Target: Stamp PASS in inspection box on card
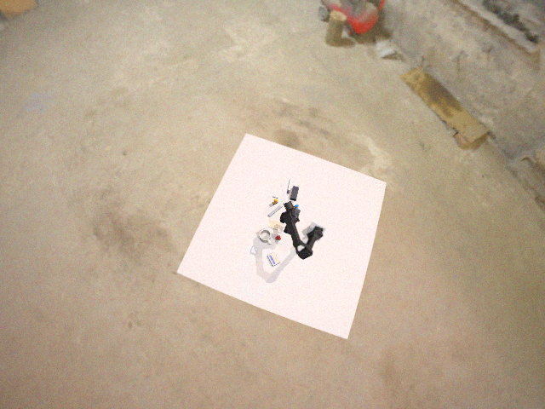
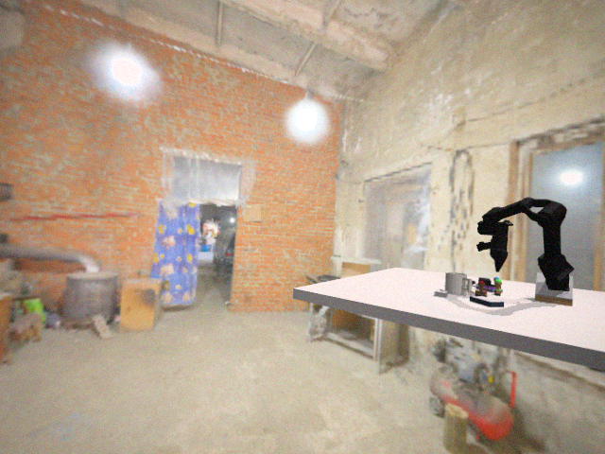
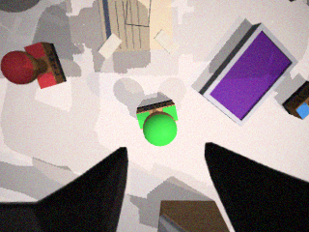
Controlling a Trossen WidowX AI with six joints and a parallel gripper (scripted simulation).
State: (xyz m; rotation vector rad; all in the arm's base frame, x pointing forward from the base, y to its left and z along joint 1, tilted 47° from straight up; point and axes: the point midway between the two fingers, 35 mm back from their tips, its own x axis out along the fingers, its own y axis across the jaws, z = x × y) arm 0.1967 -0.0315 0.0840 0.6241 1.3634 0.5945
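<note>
My gripper tip is now 8 cm above the pass stamp. From my gripper tip the other things lie so: purple ink pad: 10 cm to the right, 10 cm below, 3 cm ahead; cream card: 11 cm ahead, 10 cm below, 2 cm to the left; red stamp: 11 cm to the left, 8 cm below, 5 cm ahead.
</note>
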